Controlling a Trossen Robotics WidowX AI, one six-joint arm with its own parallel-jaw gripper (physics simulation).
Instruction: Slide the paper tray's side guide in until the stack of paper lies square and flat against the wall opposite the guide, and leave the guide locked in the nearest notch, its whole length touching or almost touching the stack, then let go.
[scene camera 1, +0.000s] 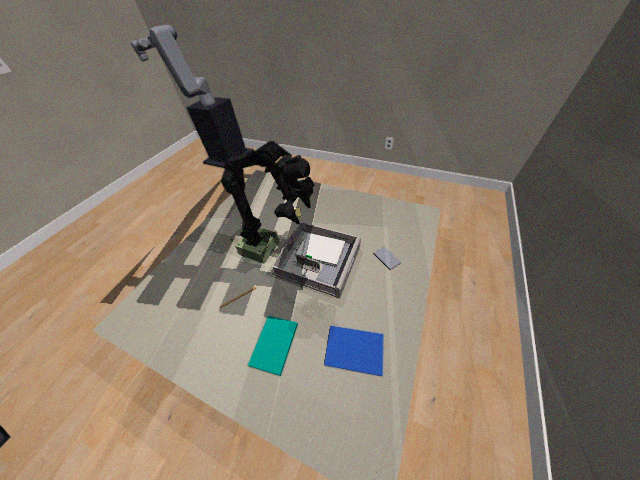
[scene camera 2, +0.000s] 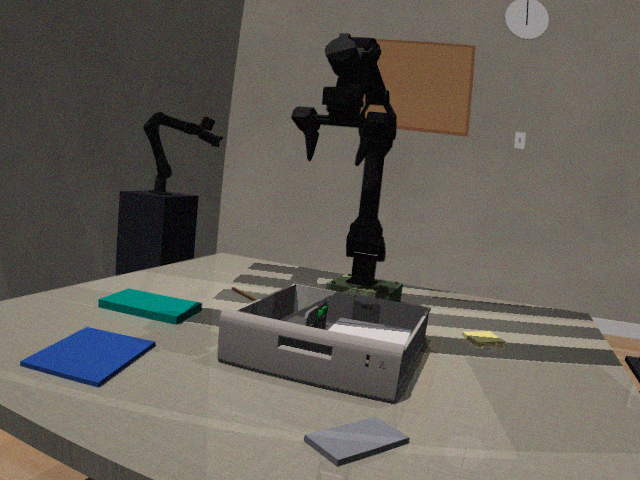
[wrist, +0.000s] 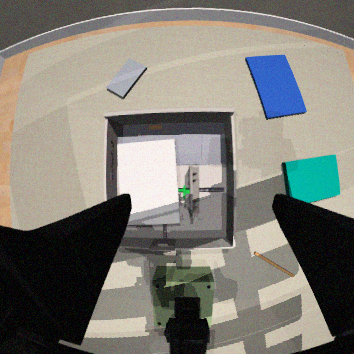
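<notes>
The grey paper tray stands on the table. The white paper stack lies inside, near the tray's left wall in the wrist view; its top edge looks slightly slanted. The grey side guide stands upright to the right of the stack in the wrist view, with a visible gap between them. Its green tab is on the stack side. My gripper is open and empty, high above the tray. Whether the guide sits in a notch cannot be told.
A teal slab, a blue slab, a grey slab, a thin brown stick and yellow notes lie around the tray. My arm's green base is beside it.
</notes>
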